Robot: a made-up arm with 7 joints. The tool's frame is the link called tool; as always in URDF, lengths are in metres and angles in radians. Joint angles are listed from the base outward.
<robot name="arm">
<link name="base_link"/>
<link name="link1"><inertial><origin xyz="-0.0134 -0.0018 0.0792"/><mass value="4.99"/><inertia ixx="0.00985" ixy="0" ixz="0" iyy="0.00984" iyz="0.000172" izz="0.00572"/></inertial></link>
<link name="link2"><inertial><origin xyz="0.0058 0.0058 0.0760"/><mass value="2.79"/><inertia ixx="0.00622" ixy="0" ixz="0" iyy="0.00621" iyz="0.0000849" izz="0.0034"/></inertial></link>
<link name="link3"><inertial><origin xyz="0.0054 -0.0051 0.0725"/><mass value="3.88"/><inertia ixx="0.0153" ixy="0" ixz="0" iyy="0.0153" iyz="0.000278" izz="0.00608"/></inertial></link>
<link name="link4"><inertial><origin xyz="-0.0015 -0.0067 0.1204"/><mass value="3.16"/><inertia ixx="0.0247" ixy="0" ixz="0" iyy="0.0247" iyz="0.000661" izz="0.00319"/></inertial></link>
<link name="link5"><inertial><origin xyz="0.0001 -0.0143 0.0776"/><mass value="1.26"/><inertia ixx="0.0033" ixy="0" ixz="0" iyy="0.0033" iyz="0.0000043" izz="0.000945"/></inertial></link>
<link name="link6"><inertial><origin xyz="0.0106 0.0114 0.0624"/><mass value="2.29"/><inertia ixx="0.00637" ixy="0" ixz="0" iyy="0.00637" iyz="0.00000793" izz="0.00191"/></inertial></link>
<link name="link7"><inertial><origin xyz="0.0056 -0.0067 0.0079"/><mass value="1.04"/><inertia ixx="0.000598" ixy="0" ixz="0" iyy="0.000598" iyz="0" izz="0.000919"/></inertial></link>
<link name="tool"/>
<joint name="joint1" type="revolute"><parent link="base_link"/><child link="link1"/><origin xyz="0 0 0.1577"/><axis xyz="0 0 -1"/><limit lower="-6.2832" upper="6.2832"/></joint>
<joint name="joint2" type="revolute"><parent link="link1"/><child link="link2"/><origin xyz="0 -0.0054 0.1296"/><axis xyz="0 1 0"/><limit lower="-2.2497" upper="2.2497"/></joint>
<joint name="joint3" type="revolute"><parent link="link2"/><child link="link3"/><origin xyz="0 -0.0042 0.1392"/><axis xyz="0 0 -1"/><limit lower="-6.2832" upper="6.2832"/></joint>
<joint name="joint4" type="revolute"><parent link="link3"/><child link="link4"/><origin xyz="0 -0.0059 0.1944"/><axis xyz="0 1 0"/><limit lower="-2.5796" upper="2.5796"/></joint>
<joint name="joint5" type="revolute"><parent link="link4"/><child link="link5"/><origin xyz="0 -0.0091 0.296"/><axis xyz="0 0 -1"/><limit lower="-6.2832" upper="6.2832"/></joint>
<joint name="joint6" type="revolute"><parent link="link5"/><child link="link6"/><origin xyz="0 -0.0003 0.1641"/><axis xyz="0 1 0"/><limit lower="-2.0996" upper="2.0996"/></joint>
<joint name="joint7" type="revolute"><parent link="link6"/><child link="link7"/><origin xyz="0 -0.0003 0.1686"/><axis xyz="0 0 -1"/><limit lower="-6.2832" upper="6.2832"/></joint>
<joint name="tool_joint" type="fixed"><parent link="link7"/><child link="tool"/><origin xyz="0 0 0" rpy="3.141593 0 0"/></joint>
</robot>
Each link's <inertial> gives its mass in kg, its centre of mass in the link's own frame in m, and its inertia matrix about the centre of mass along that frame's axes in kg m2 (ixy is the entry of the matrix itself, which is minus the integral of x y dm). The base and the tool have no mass. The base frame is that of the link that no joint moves.
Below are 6 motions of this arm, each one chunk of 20 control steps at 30 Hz.
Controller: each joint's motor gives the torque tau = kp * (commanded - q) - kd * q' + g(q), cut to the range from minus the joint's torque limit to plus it. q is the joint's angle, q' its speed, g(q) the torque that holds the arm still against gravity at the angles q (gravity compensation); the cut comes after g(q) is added. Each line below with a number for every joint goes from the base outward.
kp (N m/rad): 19 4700 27 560 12 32 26
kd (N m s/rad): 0.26 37 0.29 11 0.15 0.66 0.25
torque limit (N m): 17 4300 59 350 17 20 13
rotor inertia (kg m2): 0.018 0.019 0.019 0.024 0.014 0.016 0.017
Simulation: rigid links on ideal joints. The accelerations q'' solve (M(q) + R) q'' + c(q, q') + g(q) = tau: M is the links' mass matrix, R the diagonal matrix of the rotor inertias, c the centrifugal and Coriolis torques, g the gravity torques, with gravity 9.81 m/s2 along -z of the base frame. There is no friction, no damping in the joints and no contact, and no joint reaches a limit. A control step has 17 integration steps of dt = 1/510 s. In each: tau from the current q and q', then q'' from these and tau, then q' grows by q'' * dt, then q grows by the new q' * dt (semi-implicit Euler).
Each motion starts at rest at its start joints. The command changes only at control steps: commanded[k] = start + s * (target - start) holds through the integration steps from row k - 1 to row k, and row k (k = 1, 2, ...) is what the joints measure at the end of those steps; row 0 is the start. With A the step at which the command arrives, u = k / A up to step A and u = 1 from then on. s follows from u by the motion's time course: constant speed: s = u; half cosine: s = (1 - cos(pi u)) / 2; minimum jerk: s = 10 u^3 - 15 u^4 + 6 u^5; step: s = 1 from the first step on.
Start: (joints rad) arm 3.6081 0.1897 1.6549 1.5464 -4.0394 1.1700 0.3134
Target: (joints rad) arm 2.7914 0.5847 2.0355 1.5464 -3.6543 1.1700 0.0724
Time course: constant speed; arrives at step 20
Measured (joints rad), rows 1 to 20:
1: 3.6158 0.2136 1.6683 1.5491 -4.0443 1.1589 0.3054
2: 3.6105 0.2323 1.6899 1.5520 -4.0436 1.1540 0.2887
3: 3.5970 0.2521 1.7199 1.5542 -4.0390 1.1520 0.2717
4: 3.5773 0.2718 1.7551 1.5546 -4.0291 1.1536 0.2601
5: 3.5531 0.2915 1.7941 1.5536 -4.0113 1.1573 0.2511
6: 3.5252 0.3113 1.8356 1.5518 -3.9846 1.1618 0.2401
7: 3.4940 0.3311 1.8784 1.5499 -3.9509 1.1658 0.2266
8: 3.4602 0.3509 1.9207 1.5481 -3.9146 1.1691 0.2132
9: 3.4242 0.3707 1.9607 1.5465 -3.8811 1.1715 0.2015
10: 3.3864 0.3905 1.9969 1.5453 -3.8544 1.1733 0.1905
11: 3.3470 0.4103 2.0281 1.5447 -3.8365 1.1744 0.1788
12: 3.3064 0.4300 2.0537 1.5446 -3.8263 1.1749 0.1662
13: 3.2651 0.4498 2.0732 1.5450 -3.8209 1.1746 0.1535
14: 3.2236 0.4695 2.0869 1.5457 -3.8159 1.1733 0.1413
15: 3.1821 0.4892 2.0951 1.5464 -3.8071 1.1708 0.1296
16: 3.1408 0.5090 2.0984 1.5471 -3.7916 1.1672 0.1177
17: 3.0993 0.5287 2.0976 1.5475 -3.7687 1.1627 0.1057
18: 3.0572 0.5485 2.0934 1.5477 -3.7394 1.1577 0.0937
19: 3.0139 0.5683 2.0863 1.5478 -3.7060 1.1529 0.0820
20: 2.9689 0.5881 2.0769 1.5478 -3.6716 1.1486 0.0704

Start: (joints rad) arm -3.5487 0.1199 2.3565 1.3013 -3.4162 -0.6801 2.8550
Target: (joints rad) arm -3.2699 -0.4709 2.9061 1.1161 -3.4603 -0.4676 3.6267
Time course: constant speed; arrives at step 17
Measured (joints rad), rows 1 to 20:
1: -3.6044 0.0784 2.3811 1.2750 -3.3929 -0.6838 2.8846
2: -3.6435 0.0438 2.3983 1.2671 -3.4061 -0.6416 2.9510
3: -3.6512 0.0083 2.3883 1.2611 -3.4364 -0.6068 3.0167
4: -3.6445 -0.0273 2.3672 1.2551 -3.4664 -0.5954 3.0583
5: -3.6501 -0.0620 2.3628 1.2478 -3.4850 -0.6040 3.0884
6: -3.6746 -0.0965 2.3824 1.2381 -3.4904 -0.6164 3.1277
7: -3.7046 -0.1311 2.4120 1.2272 -3.4862 -0.6161 3.1794
8: -3.7269 -0.1661 2.4381 1.2166 -3.4770 -0.5996 3.2319
9: -3.7395 -0.2010 2.4586 1.2061 -3.4685 -0.5758 3.2774
10: -3.7454 -0.2357 2.4781 1.1947 -3.4661 -0.5545 3.3189
11: -3.7471 -0.2703 2.4994 1.1823 -3.4720 -0.5389 3.3626
12: -3.7454 -0.3049 2.5228 1.1700 -3.4839 -0.5262 3.4095
13: -3.7410 -0.3396 2.5490 1.1583 -3.4966 -0.5137 3.4565
14: -3.7351 -0.3745 2.5793 1.1474 -3.5049 -0.5009 3.5016
15: -3.7286 -0.4094 2.6144 1.1368 -3.5064 -0.4880 3.5458
16: -3.7213 -0.4444 2.6543 1.1265 -3.5019 -0.4753 3.5909
17: -3.7126 -0.4795 2.6982 1.1164 -3.4945 -0.4628 3.6371
18: -3.7147 -0.4771 2.7792 1.1418 -3.4930 -0.4541 3.6542
19: -3.7146 -0.4753 2.8599 1.1450 -3.4667 -0.5062 3.6322
20: -3.6832 -0.4750 2.8962 1.1410 -3.4267 -0.5425 3.6102

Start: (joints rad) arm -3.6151 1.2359 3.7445 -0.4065 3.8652 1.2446 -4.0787
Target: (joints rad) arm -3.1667 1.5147 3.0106 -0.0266 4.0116 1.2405 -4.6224
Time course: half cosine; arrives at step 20
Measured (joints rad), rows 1 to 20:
1: -3.6145 1.2378 3.7454 -0.4037 3.8658 1.2459 -4.0809
2: -3.6126 1.2432 3.7460 -0.3962 3.8713 1.2485 -4.0901
3: -3.6085 1.2520 3.7407 -0.3845 3.8876 1.2504 -4.1089
4: -3.6012 1.2638 3.7238 -0.3687 3.9161 1.2510 -4.1350
5: -3.5905 1.2784 3.6931 -0.3490 3.9522 1.2496 -4.1651
6: -3.5767 1.2954 3.6489 -0.3262 3.9872 1.2461 -4.1983
7: -3.5608 1.3144 3.5931 -0.3012 4.0118 1.2411 -4.2352
8: -3.5433 1.3350 3.5274 -0.2747 4.0201 1.2361 -4.2757
9: -3.5249 1.3568 3.4535 -0.2478 4.0102 1.2323 -4.3183
10: -3.5060 1.3791 3.3738 -0.2210 3.9841 1.2307 -4.3612
11: -3.4871 1.4016 3.2918 -0.1951 3.9468 1.2319 -4.4033
12: -3.4691 1.4234 3.2125 -0.1701 3.9046 1.2355 -4.4442
13: -3.4527 1.4440 3.1412 -0.1459 3.8656 1.2407 -4.4832
14: -3.4386 1.4626 3.0818 -0.1223 3.8386 1.2459 -4.5192
15: -3.4272 1.4788 3.0365 -0.0994 3.8315 1.2492 -4.5511
16: -3.4182 1.4922 3.0057 -0.0779 3.8476 1.2490 -4.5781
17: -3.4108 1.5025 2.9891 -0.0590 3.8845 1.2452 -4.5995
18: -3.4039 1.5098 2.9858 -0.0438 3.9340 1.2394 -4.6148
19: -3.3961 1.5140 2.9936 -0.0334 3.9852 1.2338 -4.6237
20: -3.3866 1.5148 3.0089 -0.0280 4.0276 1.2306 -4.6257

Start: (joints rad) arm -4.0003 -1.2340 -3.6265 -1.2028 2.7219 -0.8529 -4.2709
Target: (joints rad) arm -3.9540 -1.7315 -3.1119 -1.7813 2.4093 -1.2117 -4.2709
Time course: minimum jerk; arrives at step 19
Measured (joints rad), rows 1 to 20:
1: -4.0000 -1.2348 -3.6258 -1.2036 2.7217 -0.8525 -4.2709
2: -3.9982 -1.2400 -3.6213 -1.2085 2.7206 -0.8506 -4.2711
3: -3.9940 -1.2518 -3.6114 -1.2199 2.7173 -0.8505 -4.2712
4: -3.9867 -1.2714 -3.5955 -1.2396 2.7104 -0.8567 -4.2712
5: -3.9763 -1.2990 -3.5742 -1.2683 2.6987 -0.8721 -4.2710
6: -3.9629 -1.3341 -3.5483 -1.3057 2.6813 -0.8962 -4.2707
7: -3.9470 -1.3756 -3.5191 -1.3507 2.6584 -0.9273 -4.2706
8: -3.9292 -1.4217 -3.4875 -1.4017 2.6312 -0.9628 -4.2706
9: -3.9100 -1.4705 -3.4545 -1.4566 2.6015 -1.0011 -4.2706
10: -3.8899 -1.5198 -3.4206 -1.5133 2.5711 -1.0407 -4.2705
11: -3.8695 -1.5674 -3.3857 -1.5694 2.5412 -1.0801 -4.2705
12: -3.8490 -1.6113 -3.3497 -1.6224 2.5123 -1.1178 -4.2704
13: -3.8290 -1.6497 -3.3126 -1.6701 2.4847 -1.1517 -4.2704
14: -3.8100 -1.6810 -3.2744 -1.7106 2.4583 -1.1801 -4.2705
15: -3.7932 -1.7046 -3.2354 -1.7425 2.4332 -1.2015 -4.2706
16: -3.7799 -1.7202 -3.1967 -1.7650 2.4102 -1.2155 -4.2707
17: -3.7718 -1.7285 -3.1598 -1.7784 2.3910 -1.2224 -4.2709
18: -3.7706 -1.7313 -3.1263 -1.7838 2.3778 -1.2233 -4.2710
19: -3.7779 -1.7313 -3.0981 -1.7839 2.3731 -1.2197 -4.2711
20: -3.7944 -1.7314 -3.0767 -1.7821 2.3784 -1.2144 -4.2711

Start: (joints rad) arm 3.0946 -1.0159 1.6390 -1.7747 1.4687 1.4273 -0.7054
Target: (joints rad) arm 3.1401 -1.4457 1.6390 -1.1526 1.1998 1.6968 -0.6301
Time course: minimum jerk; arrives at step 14
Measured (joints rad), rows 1 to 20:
1: 3.0950 -1.0176 1.6399 -1.7737 1.4694 1.4286 -0.7053
2: 3.0980 -1.0278 1.6446 -1.7661 1.4754 1.4368 -0.7043
3: 3.1074 -1.0499 1.6537 -1.7439 1.4936 1.4551 -0.7008
4: 3.1258 -1.0846 1.6668 -1.7016 1.5218 1.4826 -0.6939
5: 3.1537 -1.1305 1.6844 -1.6396 1.5456 1.5143 -0.6842
6: 3.1899 -1.1843 1.7082 -1.5627 1.5458 1.5446 -0.6734
7: 3.2324 -1.2418 1.7390 -1.4772 1.5076 1.5691 -0.6628
8: 3.2780 -1.2983 1.7756 -1.3904 1.4266 1.5862 -0.6532
9: 3.3227 -1.3492 1.8134 -1.3095 1.3106 1.5968 -0.6448
10: 3.3612 -1.3907 1.8443 -1.2413 1.1785 1.6038 -0.6380
11: 3.3882 -1.4203 1.8595 -1.1910 1.0571 1.6121 -0.6335
12: 3.4003 -1.4374 1.8529 -1.1608 0.9732 1.6253 -0.6314
13: 3.3974 -1.4437 1.8257 -1.1489 0.9460 1.6433 -0.6314
14: 3.3830 -1.4442 1.7863 -1.1493 0.9801 1.6627 -0.6322
15: 3.3628 -1.4446 1.7448 -1.1528 1.0647 1.6802 -0.6324
16: 3.3405 -1.4452 1.7010 -1.1546 1.1780 1.6915 -0.6309
17: 3.3177 -1.4459 1.6540 -1.1557 1.2885 1.6950 -0.6289
18: 3.2961 -1.4465 1.6049 -1.1572 1.3682 1.6941 -0.6276
19: 3.2774 -1.4469 1.5558 -1.1584 1.4011 1.6932 -0.6275
20: 3.2620 -1.4473 1.5089 -1.1587 1.3850 1.6936 -0.6280

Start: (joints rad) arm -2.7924 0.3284 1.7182 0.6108 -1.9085 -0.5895 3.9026
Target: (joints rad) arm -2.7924 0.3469 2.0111 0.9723 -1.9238 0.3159 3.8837
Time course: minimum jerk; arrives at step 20
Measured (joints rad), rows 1 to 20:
1: -2.7927 0.3284 1.7187 0.6111 -1.9083 -0.5890 3.9026
2: -2.7950 0.3286 1.7218 0.6131 -1.9072 -0.5852 3.9023
3: -2.8013 0.3290 1.7304 0.6185 -1.9045 -0.5733 3.9018
4: -2.8121 0.3297 1.7457 0.6285 -1.9005 -0.5491 3.9010
5: -2.8268 0.3306 1.7673 0.6433 -1.8961 -0.5102 3.9000
6: -2.8443 0.3317 1.7938 0.6629 -1.8920 -0.4563 3.8990
7: -2.8629 0.3331 1.8230 0.6870 -1.8893 -0.3895 3.8978
8: -2.8808 0.3347 1.8524 0.7151 -1.8895 -0.3125 3.8964
9: -2.8961 0.3365 1.8792 0.7464 -1.8942 -0.2290 3.8948
10: -2.9064 0.3382 1.9012 0.7800 -1.9034 -0.1420 3.8931
11: -2.9098 0.3400 1.9162 0.8146 -1.9150 -0.0547 3.8913
12: -2.9050 0.3417 1.9233 0.8487 -1.9250 0.0296 3.8895
13: -2.8921 0.3432 1.9225 0.8809 -1.9294 0.1079 3.8879
14: -2.8723 0.3446 1.9152 0.9102 -1.9264 0.1770 3.8867
15: -2.8475 0.3457 1.9032 0.9353 -1.9168 0.2345 3.8858
16: -2.8200 0.3465 1.8890 0.9557 -1.9031 0.2788 3.8852
17: -2.7919 0.3471 1.8750 0.9707 -1.8886 0.3092 3.8848
18: -2.7655 0.3474 1.8638 0.9802 -1.8764 0.3263 3.8845
19: -2.7431 0.3475 1.8581 0.9848 -1.8694 0.3321 3.8844
20: -2.7270 0.3474 1.8609 0.9856 -1.8696 0.3297 3.8844

